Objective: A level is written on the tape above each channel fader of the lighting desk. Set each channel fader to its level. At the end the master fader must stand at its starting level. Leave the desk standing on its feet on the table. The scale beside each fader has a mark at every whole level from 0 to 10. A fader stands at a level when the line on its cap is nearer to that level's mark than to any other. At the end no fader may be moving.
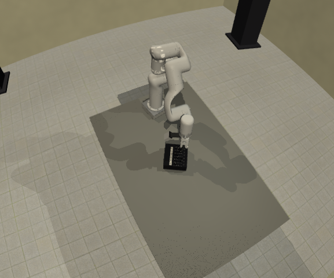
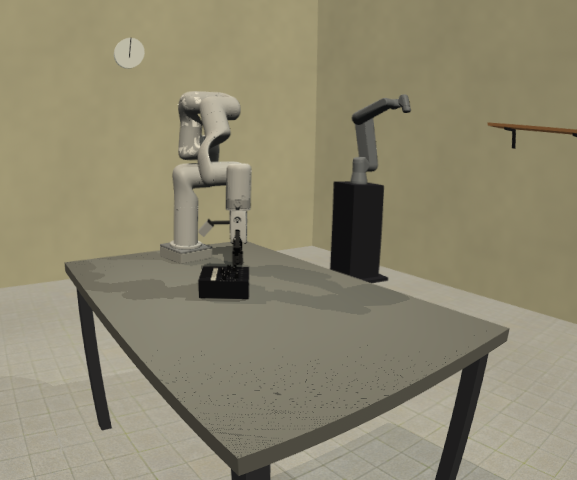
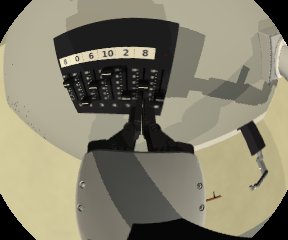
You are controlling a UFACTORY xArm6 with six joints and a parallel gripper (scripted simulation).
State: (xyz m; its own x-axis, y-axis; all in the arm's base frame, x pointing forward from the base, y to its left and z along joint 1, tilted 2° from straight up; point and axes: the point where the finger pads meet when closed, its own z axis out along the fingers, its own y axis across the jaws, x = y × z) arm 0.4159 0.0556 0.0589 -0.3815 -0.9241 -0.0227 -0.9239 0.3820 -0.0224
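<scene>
Right now my hand is 3 cm past the master fader cap and 3 cm above it.
</scene>
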